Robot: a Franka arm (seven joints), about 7 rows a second.
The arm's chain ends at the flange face. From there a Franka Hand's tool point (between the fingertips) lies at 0.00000 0.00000 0.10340 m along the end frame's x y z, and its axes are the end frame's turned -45 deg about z.
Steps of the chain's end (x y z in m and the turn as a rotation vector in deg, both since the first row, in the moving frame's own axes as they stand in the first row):
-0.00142 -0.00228 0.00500 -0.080 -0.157 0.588
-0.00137 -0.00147 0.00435 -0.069 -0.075 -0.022
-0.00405 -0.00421 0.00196 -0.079 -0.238 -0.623
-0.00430 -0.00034 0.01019 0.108 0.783 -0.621
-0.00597 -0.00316 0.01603 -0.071 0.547 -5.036
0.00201 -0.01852 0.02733 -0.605 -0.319 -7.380
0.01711 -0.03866 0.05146 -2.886 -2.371 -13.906
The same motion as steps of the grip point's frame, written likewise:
0.00031 -0.00272 0.00500 0.054 -0.168 0.588
-0.00011 -0.00202 0.00435 0.004 -0.102 -0.022
-0.00029 -0.00604 0.00196 0.112 -0.224 -0.623
-0.00166 -0.00243 0.01018 -0.477 0.630 -0.621
-0.00135 -0.00569 0.01603 -0.437 0.337 -5.036
0.01336 -0.01123 0.02732 -0.202 -0.653 -7.380
0.03288 -0.01378 0.05124 -0.364 -3.717 -13.906

